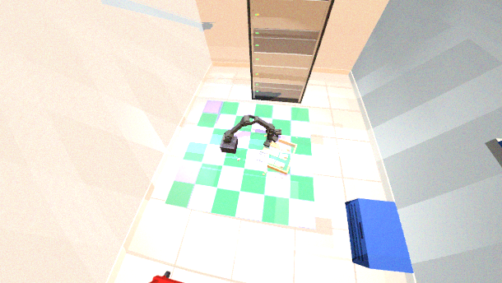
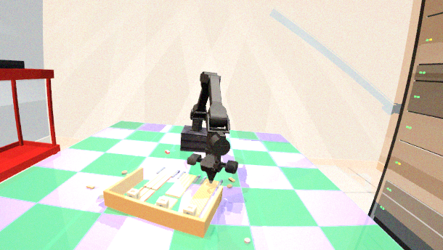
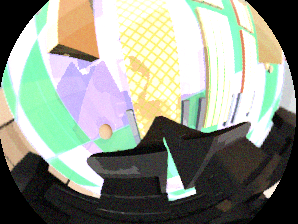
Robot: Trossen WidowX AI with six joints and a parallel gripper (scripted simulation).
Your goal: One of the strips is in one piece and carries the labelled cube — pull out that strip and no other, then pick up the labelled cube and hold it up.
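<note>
Right now my gripper tip is 100 mm short of the strip and 20 mm to the left of it.
</note>
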